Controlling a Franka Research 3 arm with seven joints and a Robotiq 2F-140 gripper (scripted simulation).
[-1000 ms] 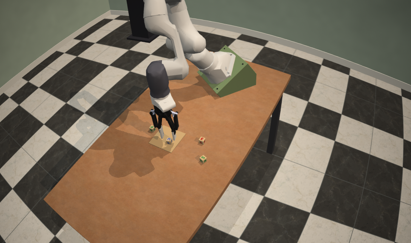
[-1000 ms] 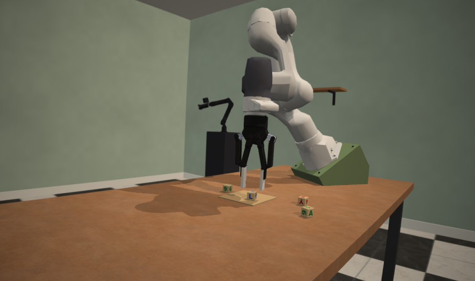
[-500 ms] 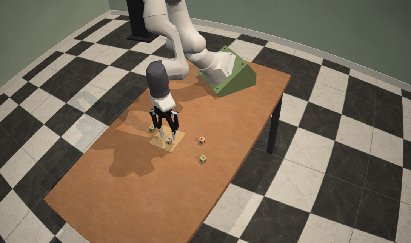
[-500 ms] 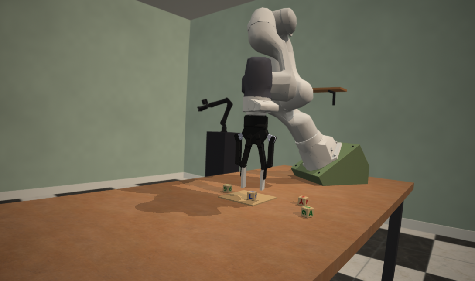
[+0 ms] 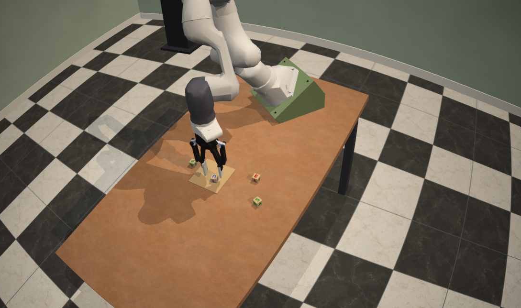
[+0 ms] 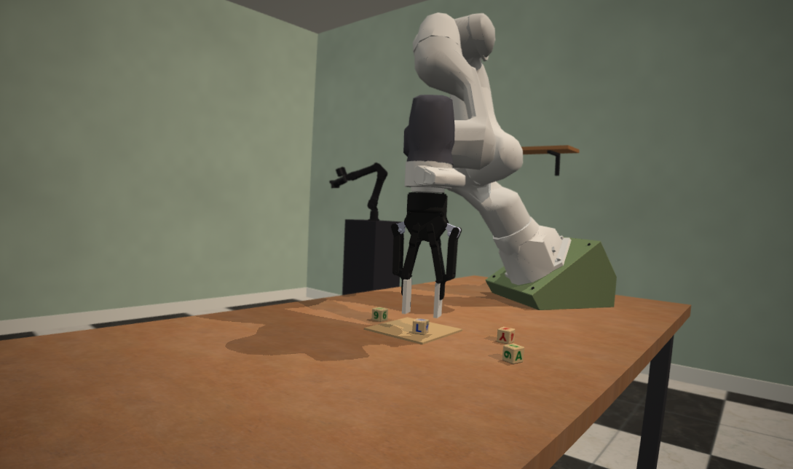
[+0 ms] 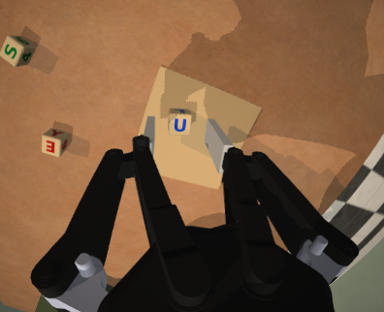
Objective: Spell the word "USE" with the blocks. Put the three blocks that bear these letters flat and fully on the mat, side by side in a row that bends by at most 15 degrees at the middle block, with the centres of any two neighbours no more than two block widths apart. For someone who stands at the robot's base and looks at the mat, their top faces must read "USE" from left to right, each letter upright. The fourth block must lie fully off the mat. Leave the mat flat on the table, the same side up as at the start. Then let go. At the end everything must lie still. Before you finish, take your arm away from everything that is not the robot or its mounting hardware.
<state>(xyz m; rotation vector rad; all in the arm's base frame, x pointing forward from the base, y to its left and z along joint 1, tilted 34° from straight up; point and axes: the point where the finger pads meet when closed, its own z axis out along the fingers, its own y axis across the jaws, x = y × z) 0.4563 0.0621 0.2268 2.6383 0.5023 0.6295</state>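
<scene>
My hand is 5 cm above the U block. The rest, counted from my hand: E block: 14 cm to the left, 8 cm behind, 6 cm below; then mat: 7 cm below, 3 cm to the right, 2 cm behind; then green P block: 13 cm to the right, 6 cm below, 3 cm behind.
</scene>
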